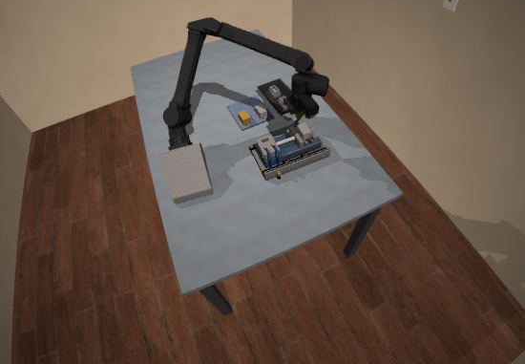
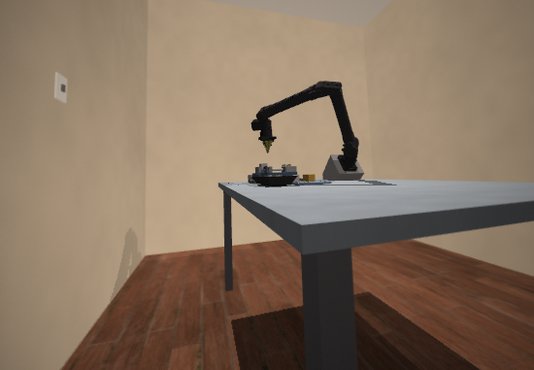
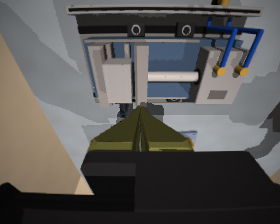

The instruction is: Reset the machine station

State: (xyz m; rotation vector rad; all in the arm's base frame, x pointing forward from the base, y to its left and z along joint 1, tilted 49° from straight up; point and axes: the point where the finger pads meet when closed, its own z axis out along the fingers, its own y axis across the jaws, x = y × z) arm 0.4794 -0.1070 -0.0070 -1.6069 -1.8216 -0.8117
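My gripper is now 15 cm above the blue vise base and 4 cm past it. The rest, counted from my hand: yellow brass blank 24 cm to the left, 18 cm behind, 16 cm below.
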